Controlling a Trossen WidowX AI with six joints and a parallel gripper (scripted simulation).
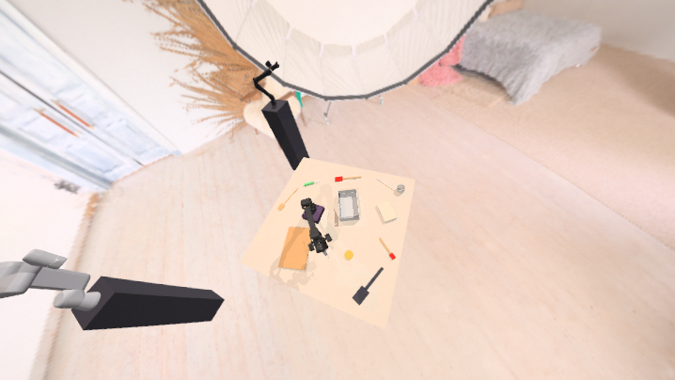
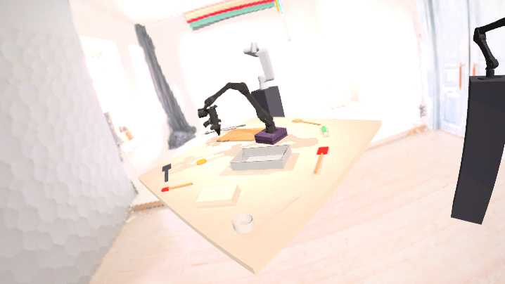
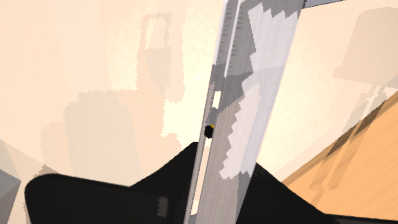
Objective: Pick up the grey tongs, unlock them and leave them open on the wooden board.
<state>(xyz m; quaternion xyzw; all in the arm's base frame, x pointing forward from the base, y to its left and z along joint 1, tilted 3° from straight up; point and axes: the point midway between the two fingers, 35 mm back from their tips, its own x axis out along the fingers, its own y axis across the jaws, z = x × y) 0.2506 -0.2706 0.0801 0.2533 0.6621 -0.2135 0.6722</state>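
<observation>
My gripper tip is 240 mm past the wooden board, 80 mm to the left of it and 100 mm above it. The rest, counted from my gripper tip: black spatula (430 mm ahead, 130 mm to the right, 110 mm below); then grey roasting tin (40 mm ahead, 450 mm to the left, 80 mm below); then yellow disc (210 mm ahead, 30 mm to the left, 100 mm below).
</observation>
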